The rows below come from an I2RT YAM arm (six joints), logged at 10 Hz.
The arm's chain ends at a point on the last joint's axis. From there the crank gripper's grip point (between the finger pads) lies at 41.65 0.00 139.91 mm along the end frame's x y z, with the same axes.
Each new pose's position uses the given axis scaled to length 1; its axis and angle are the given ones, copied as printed.
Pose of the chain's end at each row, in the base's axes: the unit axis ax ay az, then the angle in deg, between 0 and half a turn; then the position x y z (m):
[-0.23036 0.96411 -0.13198 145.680 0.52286 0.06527 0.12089]
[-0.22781 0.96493 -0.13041 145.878 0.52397 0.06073 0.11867]
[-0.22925 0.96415 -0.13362 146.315 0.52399 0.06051 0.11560]
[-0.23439 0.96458 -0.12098 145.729 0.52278 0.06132 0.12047]
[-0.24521 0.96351 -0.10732 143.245 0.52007 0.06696 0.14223]
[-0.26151 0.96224 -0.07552 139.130 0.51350 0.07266 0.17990]
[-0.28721 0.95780 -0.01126 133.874 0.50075 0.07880 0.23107]
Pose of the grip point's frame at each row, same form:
[-0.23036 0.96411 -0.13198 145.680 0.57632 0.03095 -0.01054]
[-0.22781 0.96493 -0.13041 145.878 0.57677 0.02665 -0.01309]
[-0.22925 0.96415 -0.13362 146.315 0.57601 0.02532 -0.01618]
[-0.23439 0.96458 -0.12098 145.729 0.57578 0.02993 -0.01188]
[-0.24521 0.96351 -0.10732 143.245 0.57851 0.04103 0.01100]
[-0.26151 0.96224 -0.07552 139.130 0.57995 0.05828 0.05072]
[-0.28721 0.95780 -0.01126 133.874 0.57507 0.08548 0.10560]

